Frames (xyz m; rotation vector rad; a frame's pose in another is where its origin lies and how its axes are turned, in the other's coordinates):
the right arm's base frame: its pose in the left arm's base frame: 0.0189 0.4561 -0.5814 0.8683 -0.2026 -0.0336
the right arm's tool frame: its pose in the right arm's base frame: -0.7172 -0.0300 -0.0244 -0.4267 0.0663 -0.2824
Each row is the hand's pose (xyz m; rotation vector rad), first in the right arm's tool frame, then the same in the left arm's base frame.
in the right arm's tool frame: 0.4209 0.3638 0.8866 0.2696 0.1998 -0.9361
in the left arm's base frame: -0.2380 0.3323 0.1913 0.7477 0.3792 -1.1805
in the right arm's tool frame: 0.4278 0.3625 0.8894 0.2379 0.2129 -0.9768
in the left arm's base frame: -0.2320 0.3280 0.1928 0.7149 0.4071 -1.2164
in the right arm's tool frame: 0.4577 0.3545 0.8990 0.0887 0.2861 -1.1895
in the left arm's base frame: -0.2064 0.3084 0.1960 0.5574 0.5552 -1.4005
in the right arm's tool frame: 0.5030 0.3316 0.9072 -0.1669 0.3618 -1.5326
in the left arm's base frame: -0.1702 0.2723 0.1903 0.2691 0.7530 -1.6977
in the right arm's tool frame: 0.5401 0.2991 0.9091 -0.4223 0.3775 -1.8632
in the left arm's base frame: -0.1441 0.2331 0.1753 -0.0417 0.8866 -1.9851
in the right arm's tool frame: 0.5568 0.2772 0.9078 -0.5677 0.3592 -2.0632
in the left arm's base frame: -0.1343 0.2103 0.1634 -0.2321 0.9381 -2.1603
